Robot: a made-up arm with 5 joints. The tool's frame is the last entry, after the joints.
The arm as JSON. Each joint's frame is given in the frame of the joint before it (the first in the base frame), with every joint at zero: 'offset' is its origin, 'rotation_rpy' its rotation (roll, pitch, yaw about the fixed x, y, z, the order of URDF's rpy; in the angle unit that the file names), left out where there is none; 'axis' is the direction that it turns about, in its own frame. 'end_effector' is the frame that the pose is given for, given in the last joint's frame.
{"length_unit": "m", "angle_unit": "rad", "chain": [
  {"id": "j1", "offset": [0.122, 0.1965, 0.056], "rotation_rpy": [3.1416, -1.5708, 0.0], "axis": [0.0, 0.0, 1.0]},
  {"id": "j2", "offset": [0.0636, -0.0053, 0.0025], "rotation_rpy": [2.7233, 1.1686, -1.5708], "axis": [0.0, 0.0, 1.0]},
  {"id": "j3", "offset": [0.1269, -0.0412, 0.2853], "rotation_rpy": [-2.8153, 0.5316, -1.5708], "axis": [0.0, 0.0, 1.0]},
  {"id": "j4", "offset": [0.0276, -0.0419, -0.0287], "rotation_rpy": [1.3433, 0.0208, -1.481], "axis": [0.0, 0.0, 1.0]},
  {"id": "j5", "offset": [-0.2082, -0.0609, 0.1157], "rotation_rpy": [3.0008, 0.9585, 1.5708], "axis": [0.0, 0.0, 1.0]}
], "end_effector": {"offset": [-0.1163, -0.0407, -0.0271], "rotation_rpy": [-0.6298, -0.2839, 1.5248]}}
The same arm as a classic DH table. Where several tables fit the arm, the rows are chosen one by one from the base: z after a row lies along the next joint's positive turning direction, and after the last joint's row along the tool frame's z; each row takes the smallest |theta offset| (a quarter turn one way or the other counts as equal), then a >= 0, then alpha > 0; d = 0 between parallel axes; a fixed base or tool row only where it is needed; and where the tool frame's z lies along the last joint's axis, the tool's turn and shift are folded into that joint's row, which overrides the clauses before.
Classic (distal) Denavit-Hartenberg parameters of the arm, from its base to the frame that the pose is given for. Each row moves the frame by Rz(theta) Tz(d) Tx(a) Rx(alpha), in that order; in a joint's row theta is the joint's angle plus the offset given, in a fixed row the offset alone. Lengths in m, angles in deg.
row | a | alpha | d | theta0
base (fixed) | 0.1965 | 90.00 | 0.0560 | 90.00
j1 | -0.0550 | 110.96 | 0.1121 | -64.22
j2 | -0.1284 | 144.74 | 0.3018 | 66.07
j3 | -0.0443 | -76.97 | 0.0394 | -23.17
j4 | 0.2155 | -124.68 | 0.1085 | 8.60
j5 | 0.0019 | 39.12 | -0.1488 | 24.02
tool (fixed) | 0.0000 | 0.00 | 0.1953 | 153.65

